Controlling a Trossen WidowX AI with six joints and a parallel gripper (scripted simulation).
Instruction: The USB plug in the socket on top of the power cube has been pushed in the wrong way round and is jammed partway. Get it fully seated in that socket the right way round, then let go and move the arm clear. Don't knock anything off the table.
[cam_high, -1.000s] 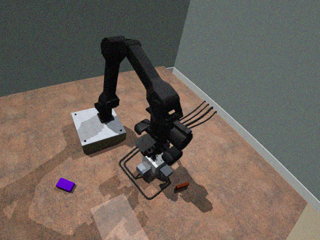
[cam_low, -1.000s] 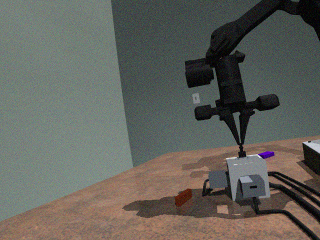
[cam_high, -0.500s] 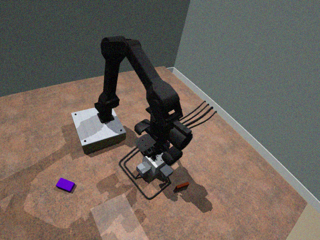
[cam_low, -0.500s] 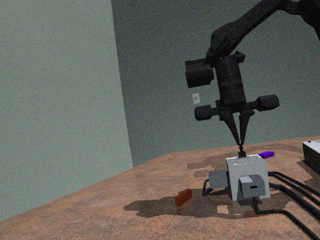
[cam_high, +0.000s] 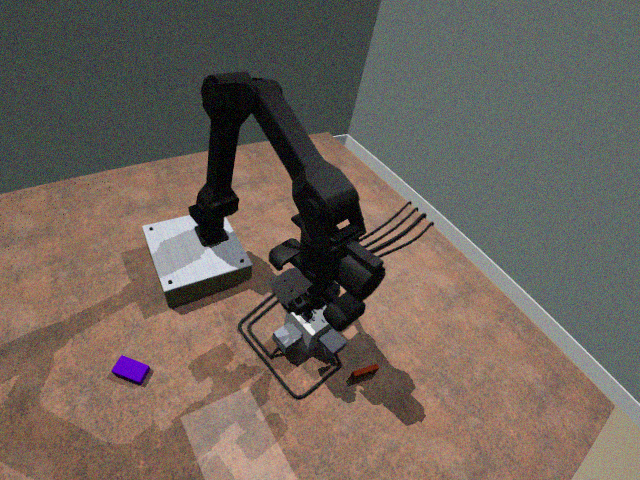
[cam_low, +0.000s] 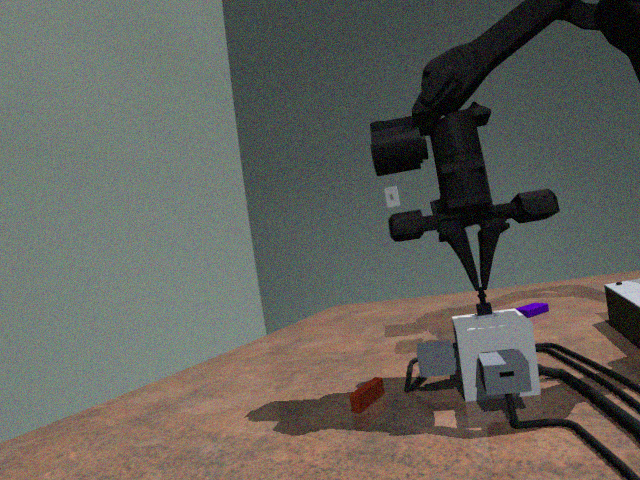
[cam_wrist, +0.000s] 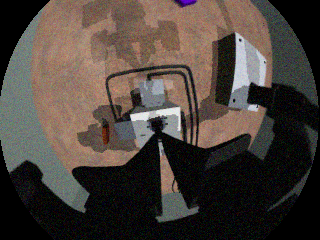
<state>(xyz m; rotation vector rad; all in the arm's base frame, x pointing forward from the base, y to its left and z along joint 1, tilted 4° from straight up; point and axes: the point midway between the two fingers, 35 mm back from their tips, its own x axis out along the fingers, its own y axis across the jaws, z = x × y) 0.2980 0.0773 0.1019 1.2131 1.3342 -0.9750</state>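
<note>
The dark USB plug lies 2 cm below my gripper tip. Also, from my gripper tip: orange block 13 cm ahead, 10 cm below, 6 cm to the left; then purple block 34 cm to the right, 10 cm below, 7 cm behind.
</note>
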